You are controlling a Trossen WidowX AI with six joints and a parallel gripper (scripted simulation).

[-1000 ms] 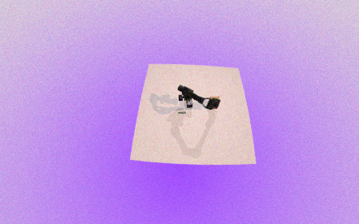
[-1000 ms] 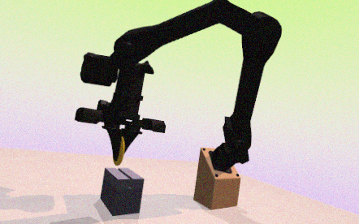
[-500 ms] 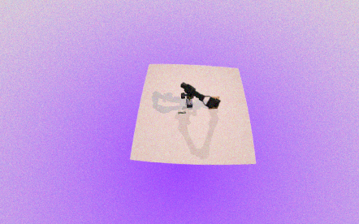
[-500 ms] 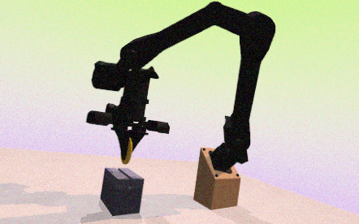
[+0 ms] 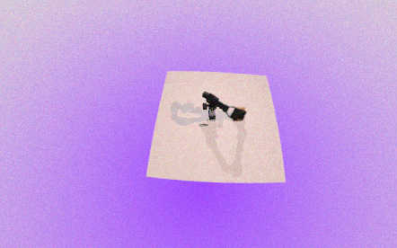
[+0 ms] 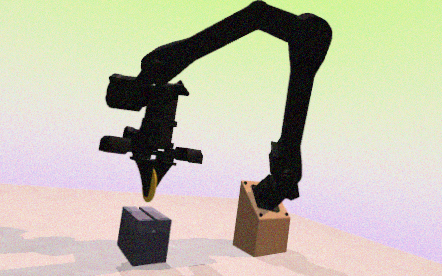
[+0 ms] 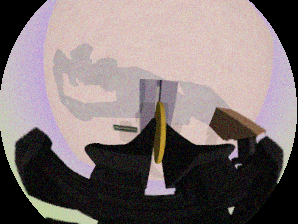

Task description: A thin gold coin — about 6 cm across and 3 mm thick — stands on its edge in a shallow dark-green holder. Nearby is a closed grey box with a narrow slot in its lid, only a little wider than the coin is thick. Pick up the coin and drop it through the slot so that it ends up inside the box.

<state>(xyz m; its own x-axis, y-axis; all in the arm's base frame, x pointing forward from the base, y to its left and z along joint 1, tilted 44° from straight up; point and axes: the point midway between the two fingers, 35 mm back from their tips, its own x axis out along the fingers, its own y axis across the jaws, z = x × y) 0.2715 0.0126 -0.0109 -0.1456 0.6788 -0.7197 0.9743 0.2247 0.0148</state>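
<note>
Now: the gold coin 2 cm above my gripper tip.
</note>
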